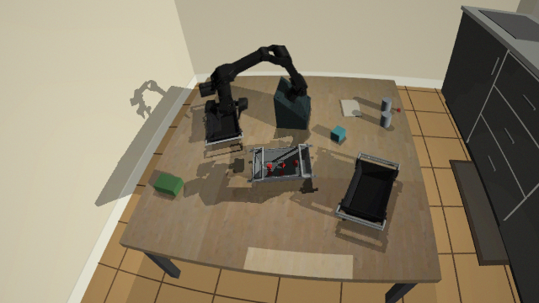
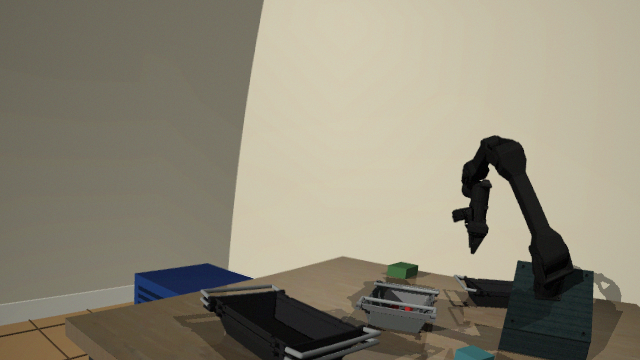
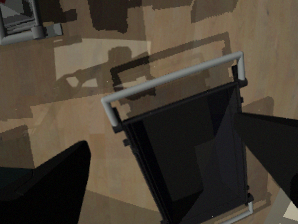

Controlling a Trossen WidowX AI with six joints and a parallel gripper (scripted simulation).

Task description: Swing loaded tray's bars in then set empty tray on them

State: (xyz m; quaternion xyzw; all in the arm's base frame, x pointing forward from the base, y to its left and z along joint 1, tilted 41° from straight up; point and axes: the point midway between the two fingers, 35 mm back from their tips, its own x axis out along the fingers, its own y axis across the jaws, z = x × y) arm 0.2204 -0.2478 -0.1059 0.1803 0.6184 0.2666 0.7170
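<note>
The black tray lies 13 cm behind my gripper tip, 9 cm to the right of it and 13 cm below it. From my gripper tip the other things lie so: green block 28 cm ahead, 27 cm to the right, 15 cm below; then teal cube 8 cm behind, 50 cm to the left, 15 cm below; then beige pad 32 cm behind, 59 cm to the left, 17 cm below.
</note>
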